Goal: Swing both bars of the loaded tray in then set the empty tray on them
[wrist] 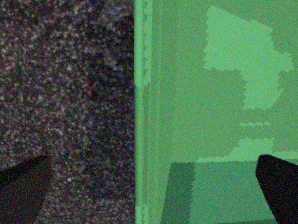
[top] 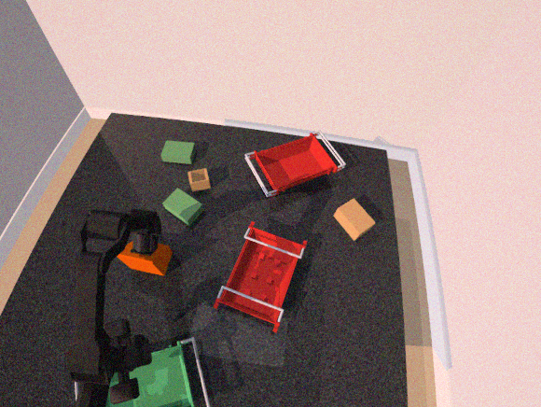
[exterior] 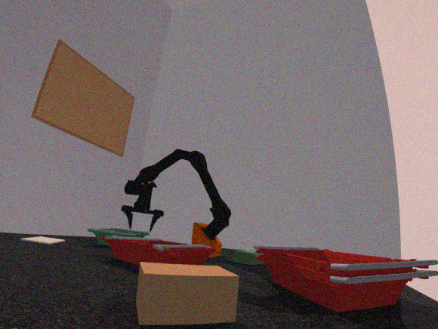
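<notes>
Right now my gripper tip is 30 mm short of the green tray, 70 mm to the left of it and 30 mm above it. Round my gripper tip: tan box: 630 mm ahead, 530 mm to the left, 40 mm below.
</notes>
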